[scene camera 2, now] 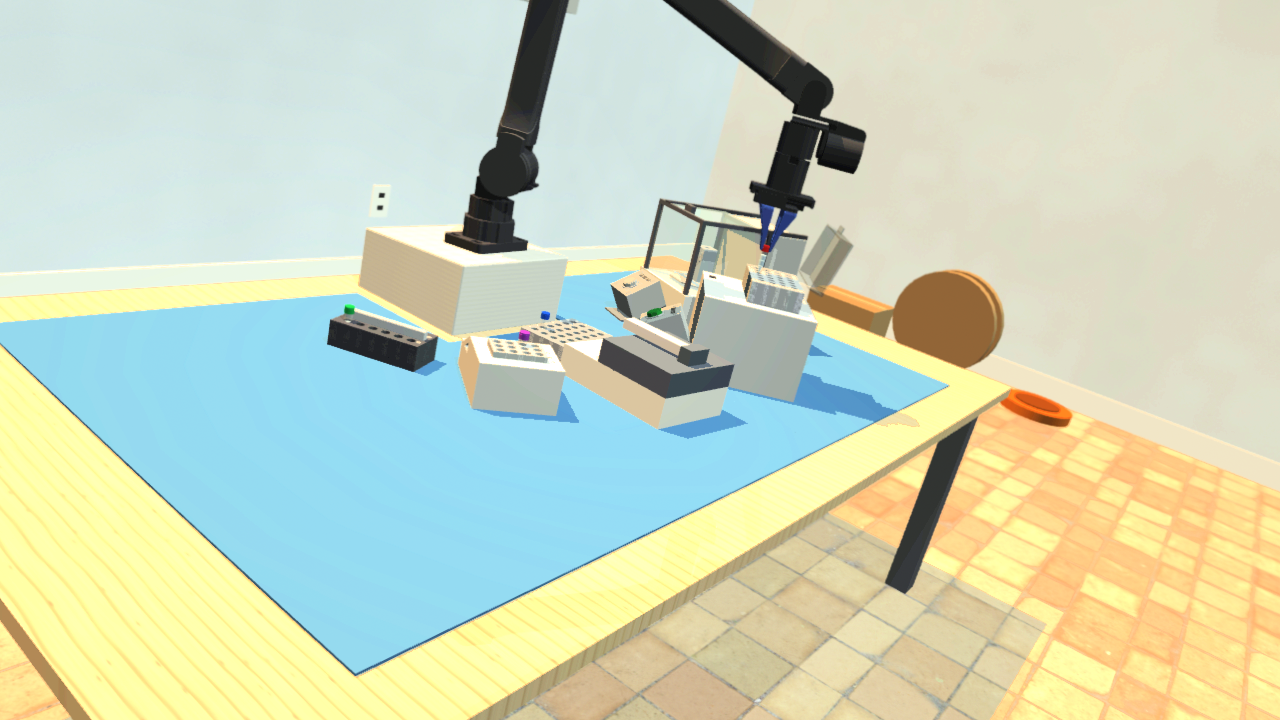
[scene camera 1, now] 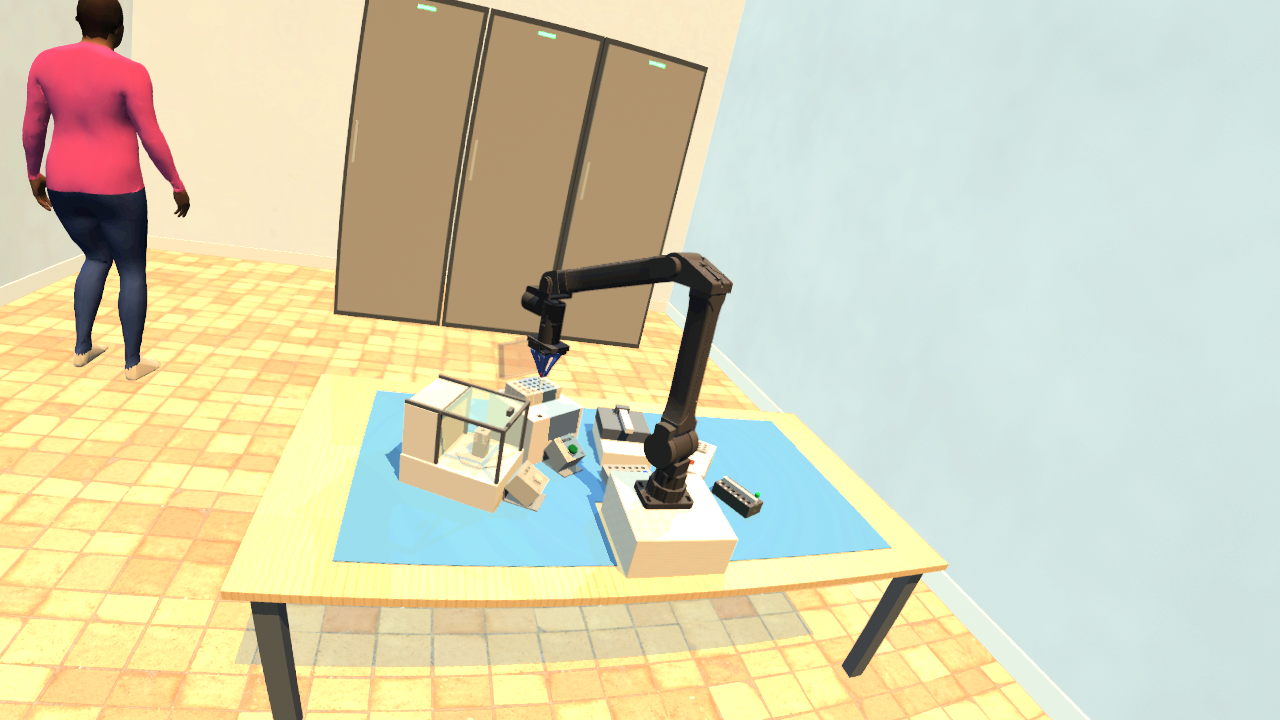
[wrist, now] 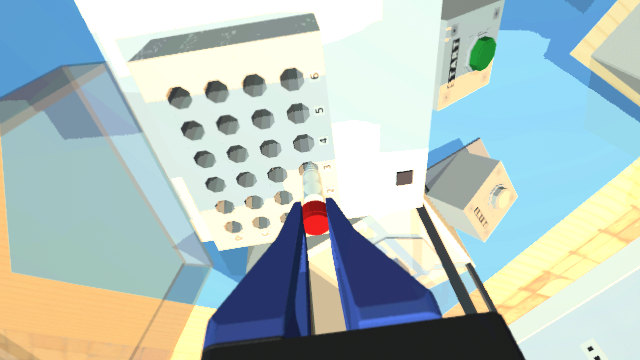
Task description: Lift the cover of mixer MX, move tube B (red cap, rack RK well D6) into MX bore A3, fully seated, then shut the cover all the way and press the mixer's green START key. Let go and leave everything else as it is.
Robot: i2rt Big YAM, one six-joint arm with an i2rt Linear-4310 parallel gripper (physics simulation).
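Places are measured from the arm's base along level axes (x ahead, y left, z up), in metres.
Pixels of known places: gripper, between the fingertips: [scene camera 2: 764, 250] [scene camera 1: 542, 375] [wrist: 314, 209]; arm's base, origin of its link: [scene camera 2: 486, 245] [scene camera 1: 662, 497].
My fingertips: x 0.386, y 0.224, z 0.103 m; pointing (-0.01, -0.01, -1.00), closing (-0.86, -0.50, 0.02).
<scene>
Ahead of a thing's pixels: the offset from my fingertips to its top centre. "pt": to the spot under its first point.
My gripper [scene camera 1: 542, 373] [scene camera 2: 767, 245] [wrist: 314, 209] is shut on the red cap of tube B @[dx -0.001, dy +0.002, dz +0.008 m] [wrist: 315, 220], which hangs below the fingers over the bore block @[pt dx +0.026, dy +0.011, dz -0.042 m] [scene camera 1: 534, 385] [scene camera 2: 775, 288] [wrist: 225, 110] of mixer MX [scene camera 2: 756, 349] [wrist: 380, 100]. In the wrist view the clear lower end of the tube meets the bore at row 3 of the right-hand column, A3. Most of the tube stands above the block; how far its tip is in is hard to tell. The see-through cover @[pt dx +0.096, dy +0.037, dz -0.009 m] [wrist: 85, 200] stands raised beyond the block. The green START key @[dx -0.127, dy -0.082, dz -0.135 m] [scene camera 1: 572, 449] [wrist: 482, 53] sits on a slanted box beside the mixer.
A glass-walled instrument @[dx -0.192, dy +0.162, dz +0.013 m] [scene camera 1: 483, 429] stands close to the mixer, with a second slanted key box @[pt dx -0.286, dy +0.061, dz -0.147 m] [scene camera 1: 528, 486] [wrist: 465, 190] near it. A dark-topped device @[dx -0.014, dy -0.260, dz -0.107 m] [scene camera 2: 666, 365], a pale block @[dx -0.113, dy -0.440, dz -0.139 m] [scene camera 2: 512, 380], a low rack @[dx -0.182, dy -0.229, dz -0.179 m] [scene camera 2: 572, 334] and a black rack @[dx -0.278, dy -0.514, dz -0.161 m] [scene camera 1: 738, 495] [scene camera 2: 380, 342] stand on the mat.
</scene>
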